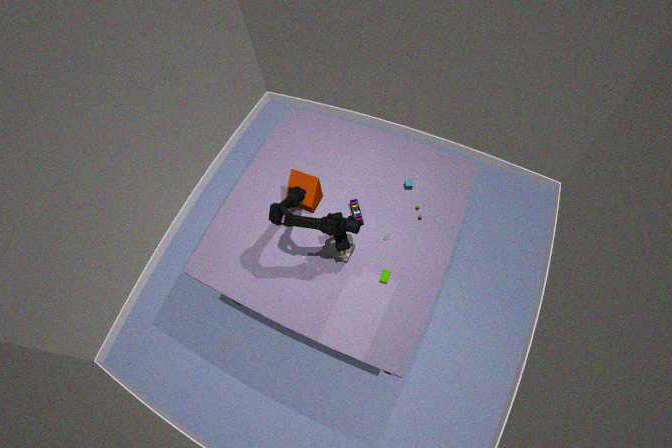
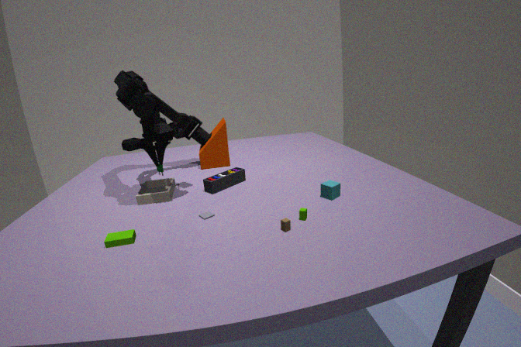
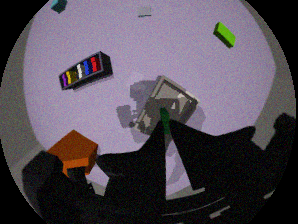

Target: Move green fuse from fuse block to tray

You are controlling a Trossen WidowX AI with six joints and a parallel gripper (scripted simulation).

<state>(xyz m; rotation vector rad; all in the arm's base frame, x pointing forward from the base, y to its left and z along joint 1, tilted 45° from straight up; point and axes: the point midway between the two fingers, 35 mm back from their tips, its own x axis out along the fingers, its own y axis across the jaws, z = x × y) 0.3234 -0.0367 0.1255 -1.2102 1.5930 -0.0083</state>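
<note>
The tray is 90 mm below my gripper tip and 30 mm to the right of it. Also, from my gripper tip: grey flat tile (170 mm ahead, 150 mm to the left, 90 mm below); green bar (270 mm ahead, 90 mm below, 40 mm to the right); green fuse (10 mm below).
</note>
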